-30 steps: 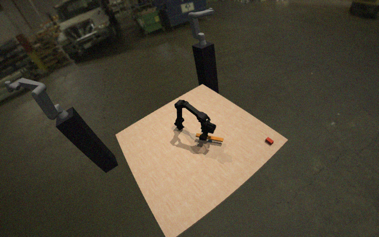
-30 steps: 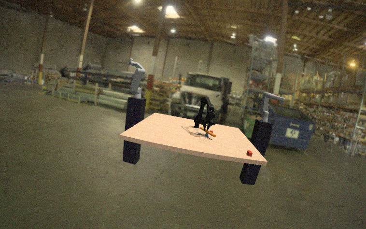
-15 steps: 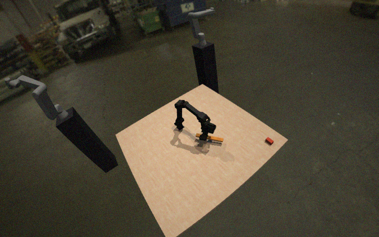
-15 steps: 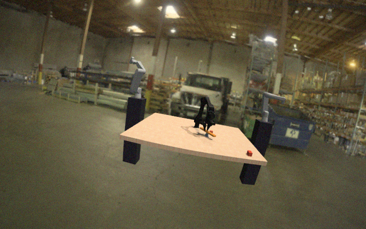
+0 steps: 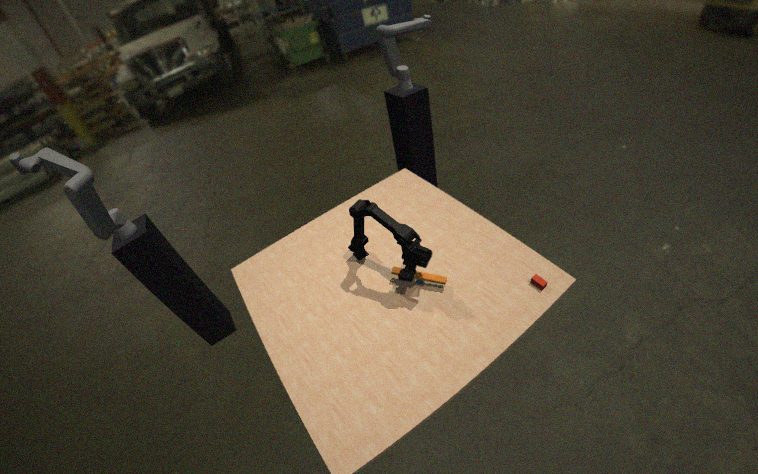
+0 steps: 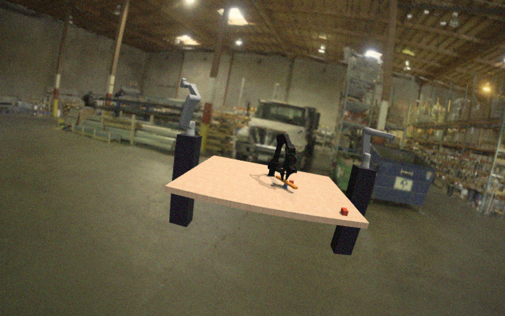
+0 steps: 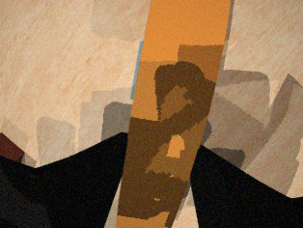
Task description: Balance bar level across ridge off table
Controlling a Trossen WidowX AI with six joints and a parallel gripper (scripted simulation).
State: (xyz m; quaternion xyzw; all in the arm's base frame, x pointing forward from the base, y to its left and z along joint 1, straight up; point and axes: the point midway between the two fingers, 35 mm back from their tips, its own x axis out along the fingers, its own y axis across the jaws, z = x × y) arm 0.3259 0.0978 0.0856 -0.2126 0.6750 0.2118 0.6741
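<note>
Right now the orange bar is 20 mm ahead of my gripper tip and 20 mm to the left of it. The rest, counted from my gripper tip: red block: 410 mm ahead, 400 mm to the left, 30 mm below; then red cube: 140 mm behind, 80 mm to the left, 30 mm below.
</note>
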